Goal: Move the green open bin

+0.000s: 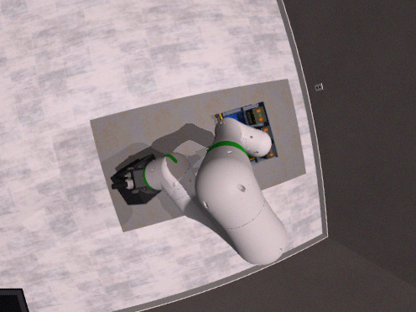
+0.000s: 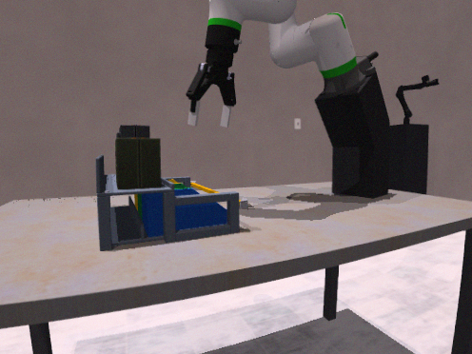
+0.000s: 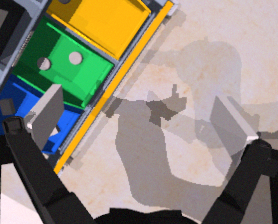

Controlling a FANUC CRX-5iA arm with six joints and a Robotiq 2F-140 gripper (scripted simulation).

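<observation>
The thin yellow rod is 5 cm to the left of my hand and 19 cm below it. From my hand the other things lie so: green open bin (10 cm ahead, 8 cm to the left, 21 cm below); blue bin (8 cm ahead, 19 cm to the left, 21 cm below); yellow bin (13 cm ahead, 3 cm to the right, 21 cm below).
</observation>
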